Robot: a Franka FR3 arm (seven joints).
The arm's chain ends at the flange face. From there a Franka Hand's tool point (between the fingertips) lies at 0.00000 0.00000 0.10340 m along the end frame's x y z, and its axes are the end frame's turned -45 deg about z.
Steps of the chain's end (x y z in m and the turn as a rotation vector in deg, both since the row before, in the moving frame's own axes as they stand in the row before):
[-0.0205, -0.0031, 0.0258, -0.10, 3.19, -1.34]
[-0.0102, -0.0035, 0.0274, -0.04, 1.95, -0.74]
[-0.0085, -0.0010, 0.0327, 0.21, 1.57, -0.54]
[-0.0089, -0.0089, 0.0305, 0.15, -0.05, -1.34]
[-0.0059, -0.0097, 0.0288, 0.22, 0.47, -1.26]
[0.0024, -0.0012, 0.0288, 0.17, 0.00, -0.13]
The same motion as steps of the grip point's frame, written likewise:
[-0.0083, -0.0125, 0.0256, -2.33, 2.18, -1.34]
[-0.0023, -0.0072, 0.0273, -1.41, 1.35, -0.74]
[-0.0030, -0.0050, 0.0327, -0.96, 1.26, -0.54]
[0.0001, -0.0128, 0.0305, 0.14, 0.07, -1.34]
[0.0036, -0.0107, 0.0288, -0.18, 0.49, -1.26]
[0.0028, 0.0006, 0.0288, 0.12, 0.12, -0.13]

